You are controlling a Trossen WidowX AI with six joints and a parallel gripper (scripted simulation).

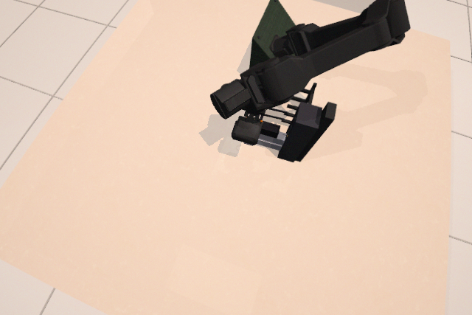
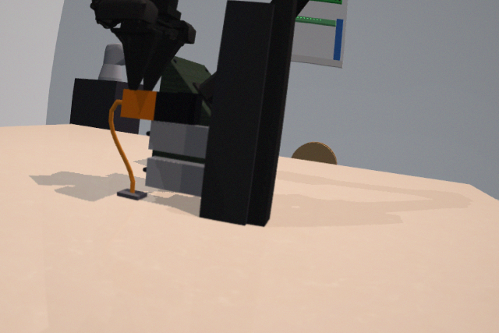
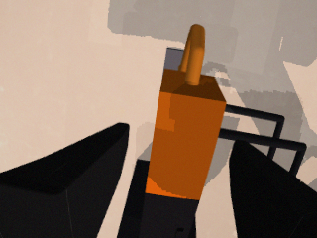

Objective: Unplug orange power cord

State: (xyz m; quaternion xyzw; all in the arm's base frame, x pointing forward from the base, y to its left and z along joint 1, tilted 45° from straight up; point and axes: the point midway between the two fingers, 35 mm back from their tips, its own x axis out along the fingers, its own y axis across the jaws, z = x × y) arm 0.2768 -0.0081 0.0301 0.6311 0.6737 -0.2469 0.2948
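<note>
My gripper tip is 1 cm past the orange plug, 2 cm to the right of it and 1 cm above it. Round my gripper tip: grey foot (13 cm below).
</note>
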